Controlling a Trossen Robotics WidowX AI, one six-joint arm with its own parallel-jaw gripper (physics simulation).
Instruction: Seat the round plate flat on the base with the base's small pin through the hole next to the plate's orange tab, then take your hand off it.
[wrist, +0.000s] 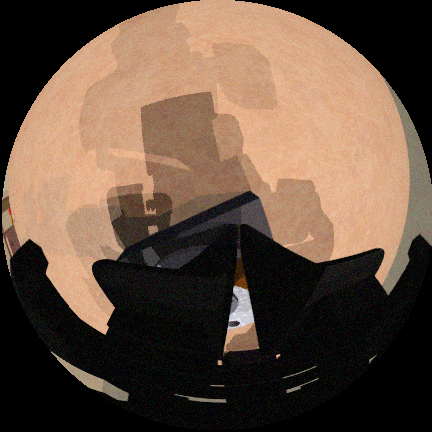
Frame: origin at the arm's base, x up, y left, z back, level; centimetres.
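Where they show: gripper, between the fingertips: (237, 230).
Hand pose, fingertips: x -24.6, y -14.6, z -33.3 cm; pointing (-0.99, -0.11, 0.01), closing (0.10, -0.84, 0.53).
Observation:
Things, the pixels of their centre, and the offset from my fingertips. "spot": a spot on its surface instead. Level surfaces: height alone.
- round plate, a spot on its surface: (243, 306) spot: dx +0.7, dy +3.0, dz +6.4 cm
- orange block, a spot on its surface: (241, 276) spot: dx +2.3, dy +1.0, dz +1.5 cm
- dark grey base, a spot on its surface: (257, 215) spot: dx -0.4, dy -1.6, dz +0.1 cm
- light wooden table top, height of its surface: dx -2.8 cm
The round plate (243, 306) is light grey. A strip of it shows between my fingers, with a dark hole near its lower rim and part of its dark centre. An orange block (241, 276) stands up from the plate between the fingers. My gripper (237, 230) is drawn nearly together and is shut on this block. The dark grey base (257, 215) shows beyond the fingertips, under the plate. The fingers hide most of the plate, its orange tab and the base's small pin. I cannot tell whether the plate lies flat.
The light wooden table top (340, 140) spreads around the base, with shadows of the arm across it. The table's edge curves along the right side, with grey floor beyond. A small part of a brown and red object (10, 227) shows at the far left edge.

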